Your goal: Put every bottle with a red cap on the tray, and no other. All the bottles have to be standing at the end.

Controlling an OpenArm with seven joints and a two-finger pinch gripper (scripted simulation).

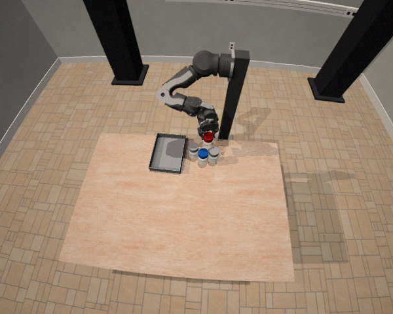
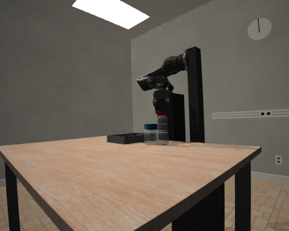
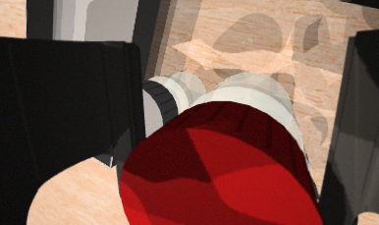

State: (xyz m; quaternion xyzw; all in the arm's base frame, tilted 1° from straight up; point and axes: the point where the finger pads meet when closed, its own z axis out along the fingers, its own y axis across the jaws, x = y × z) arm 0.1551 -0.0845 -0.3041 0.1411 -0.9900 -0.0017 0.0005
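My hand is 12 cm above the blue-capped bottle, 8 cm short of it and 1 cm to the left of it. From my hand the other things lie so: red-capped bottle 5 cm below, 2 cm ahead; then dark grey tray 22 cm to the right, 15 cm below, 5 cm ahead.
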